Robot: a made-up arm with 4 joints.
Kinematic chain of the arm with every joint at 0, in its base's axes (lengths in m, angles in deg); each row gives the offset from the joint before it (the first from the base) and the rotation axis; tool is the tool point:
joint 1: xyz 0 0 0.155 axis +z
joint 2: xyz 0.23 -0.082 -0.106 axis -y
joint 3: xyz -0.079 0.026 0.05 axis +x
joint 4: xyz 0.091 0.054 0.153 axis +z
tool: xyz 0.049 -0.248 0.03
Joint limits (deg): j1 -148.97..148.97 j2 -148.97..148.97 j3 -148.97..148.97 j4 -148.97..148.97
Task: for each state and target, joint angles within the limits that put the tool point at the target. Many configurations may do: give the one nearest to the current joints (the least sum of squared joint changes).
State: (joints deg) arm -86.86 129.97 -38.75 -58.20
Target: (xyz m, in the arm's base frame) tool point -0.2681 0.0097 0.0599
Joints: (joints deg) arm -94.73 90.06 4.31 -11.37
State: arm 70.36 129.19 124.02 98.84
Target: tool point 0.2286 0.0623 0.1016
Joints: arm 122.34 140.16 81.96 83.99
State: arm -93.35 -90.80 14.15 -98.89
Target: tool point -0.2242 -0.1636 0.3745
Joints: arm -119.14 -50.65 23.72 -92.23
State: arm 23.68 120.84 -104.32 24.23
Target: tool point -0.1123 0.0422 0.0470
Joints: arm 50.89 125.27 -85.34 22.77
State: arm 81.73 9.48 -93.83 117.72
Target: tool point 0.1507 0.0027 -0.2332
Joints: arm 44.71 -41.79 -130.12 148.97
